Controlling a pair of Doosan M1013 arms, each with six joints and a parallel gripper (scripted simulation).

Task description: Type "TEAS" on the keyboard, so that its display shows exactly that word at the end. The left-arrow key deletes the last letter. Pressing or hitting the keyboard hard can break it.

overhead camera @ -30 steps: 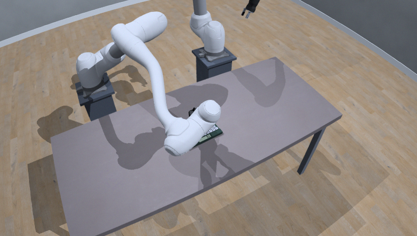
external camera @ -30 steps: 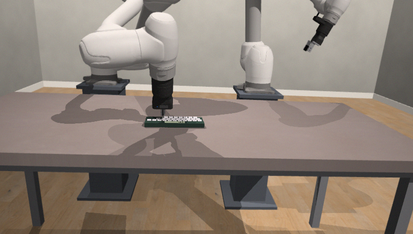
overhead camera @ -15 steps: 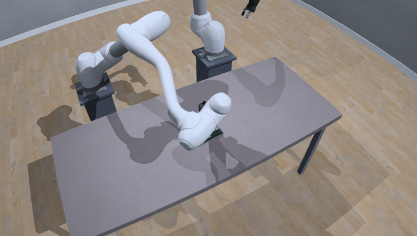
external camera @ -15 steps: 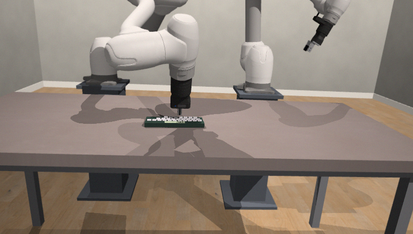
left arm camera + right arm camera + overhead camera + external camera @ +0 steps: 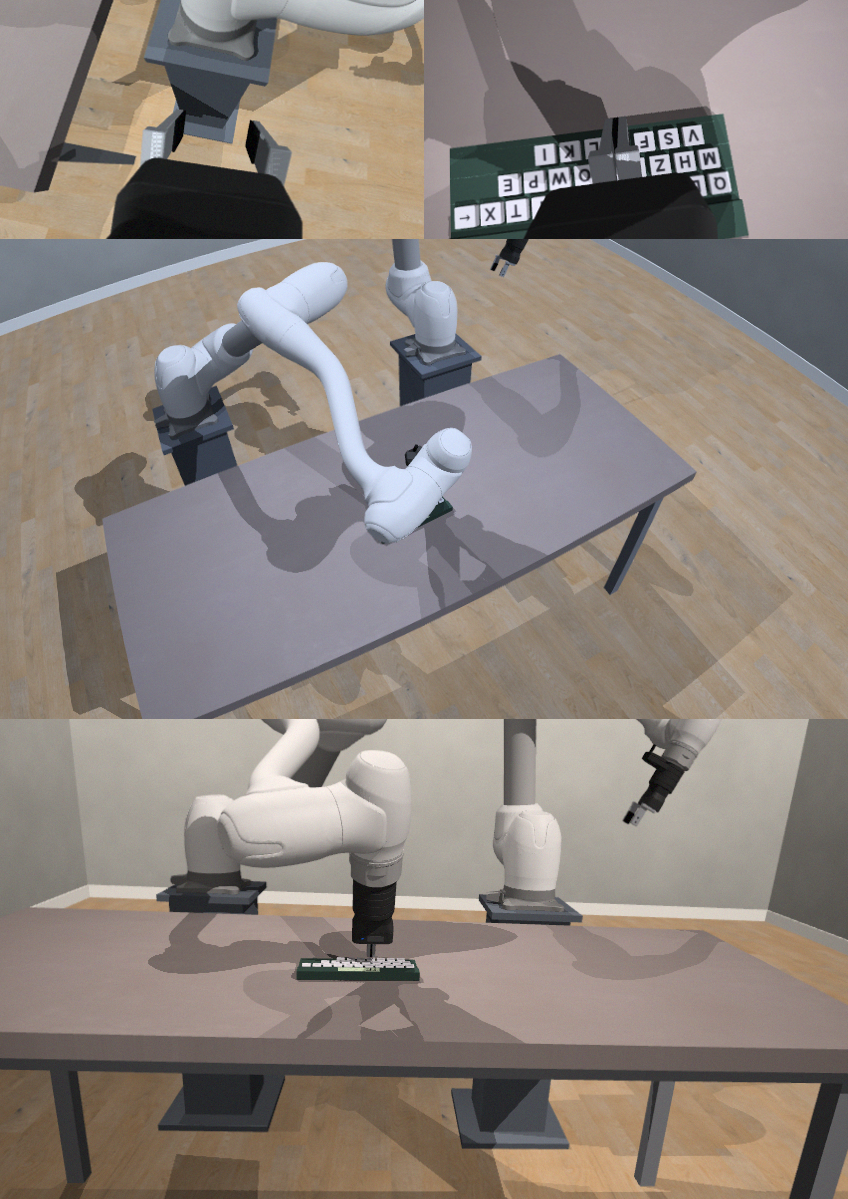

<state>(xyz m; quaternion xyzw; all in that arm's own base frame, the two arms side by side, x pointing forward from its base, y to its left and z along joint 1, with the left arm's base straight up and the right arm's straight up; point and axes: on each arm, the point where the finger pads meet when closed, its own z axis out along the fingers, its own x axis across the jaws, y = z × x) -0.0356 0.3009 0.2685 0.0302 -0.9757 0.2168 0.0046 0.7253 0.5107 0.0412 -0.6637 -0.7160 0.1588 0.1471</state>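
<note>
The left-arrow key is 11 cm to the right of my right hand, 6 cm ahead of it and 3 cm below it.
</note>
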